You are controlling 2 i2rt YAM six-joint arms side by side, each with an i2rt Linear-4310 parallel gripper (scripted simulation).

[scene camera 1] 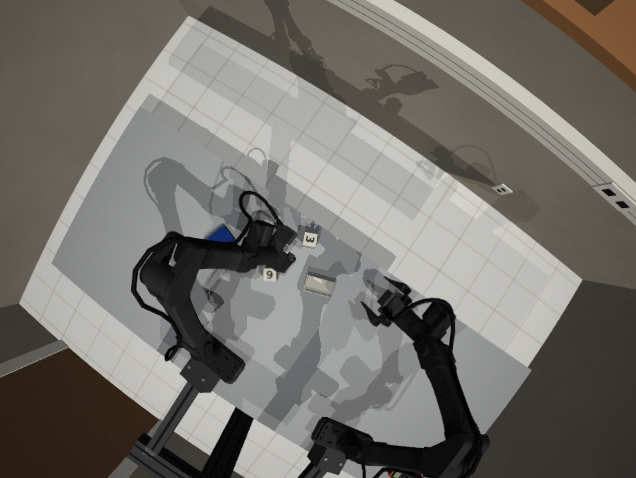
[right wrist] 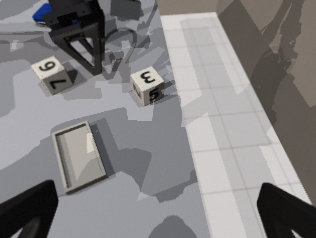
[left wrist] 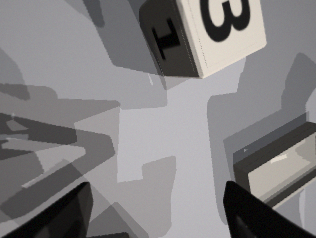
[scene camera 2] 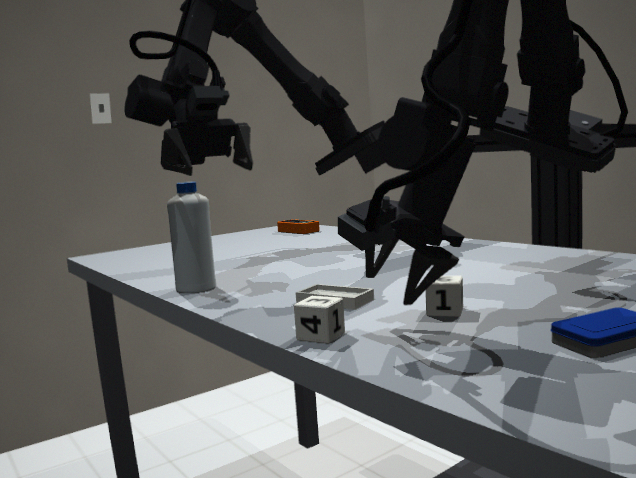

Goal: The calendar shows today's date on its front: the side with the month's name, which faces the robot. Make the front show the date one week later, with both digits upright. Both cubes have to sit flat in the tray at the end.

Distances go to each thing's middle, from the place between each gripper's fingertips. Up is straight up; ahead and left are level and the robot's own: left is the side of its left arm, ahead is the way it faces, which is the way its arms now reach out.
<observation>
Right now my left hand (scene camera 2: 388, 290) is 150 mm to the left of the calendar tray (scene camera 2: 353, 297), 40 mm above it and 30 mm past it.
Right now the calendar tray is 11 cm behind my right hand (scene camera 2: 222, 169), 12 cm to the left of it and 20 cm below it.
</observation>
